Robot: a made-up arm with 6 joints.
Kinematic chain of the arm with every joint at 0, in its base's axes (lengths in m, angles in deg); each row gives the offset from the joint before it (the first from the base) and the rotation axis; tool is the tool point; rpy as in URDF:
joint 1: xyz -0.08 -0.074 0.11 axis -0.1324 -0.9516 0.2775
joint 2: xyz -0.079 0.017 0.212 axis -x
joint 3: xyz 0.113 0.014 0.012 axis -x
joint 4: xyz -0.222 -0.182 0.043 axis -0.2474 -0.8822 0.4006
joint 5: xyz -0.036 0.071 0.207 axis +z
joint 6: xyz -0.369 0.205 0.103 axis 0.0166 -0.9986 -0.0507
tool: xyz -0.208 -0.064 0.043 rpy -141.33 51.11 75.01
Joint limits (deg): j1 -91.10..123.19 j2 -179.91..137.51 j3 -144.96..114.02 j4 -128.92..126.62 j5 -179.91..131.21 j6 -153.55..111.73
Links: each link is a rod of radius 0.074 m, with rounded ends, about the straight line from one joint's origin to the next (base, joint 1, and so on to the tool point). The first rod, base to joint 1, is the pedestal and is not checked.
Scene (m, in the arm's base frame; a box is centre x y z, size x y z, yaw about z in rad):
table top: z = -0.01
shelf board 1: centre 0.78 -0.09 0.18 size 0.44 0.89 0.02 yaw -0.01
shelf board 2: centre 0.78 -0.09 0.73 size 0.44 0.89 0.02 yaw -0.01
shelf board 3: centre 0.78 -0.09 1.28 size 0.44 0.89 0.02 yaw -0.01
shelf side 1: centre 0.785 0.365 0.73 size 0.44 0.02 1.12 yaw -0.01
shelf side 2: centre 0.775 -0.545 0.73 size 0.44 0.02 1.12 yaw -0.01
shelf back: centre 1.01 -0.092 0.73 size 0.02 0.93 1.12 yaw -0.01
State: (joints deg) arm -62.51 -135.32 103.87 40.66 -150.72 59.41
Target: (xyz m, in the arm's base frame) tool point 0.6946 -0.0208 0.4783
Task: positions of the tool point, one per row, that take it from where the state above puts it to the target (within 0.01 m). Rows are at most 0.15 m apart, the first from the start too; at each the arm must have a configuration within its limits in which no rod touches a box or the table.
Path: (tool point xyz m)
1: 0.5293 -0.2645 0.4020
2: 0.6046 -0.1983 0.4278
3: 0.6615 -0.1137 0.4527
4: 0.6946 -0.0208 0.4782

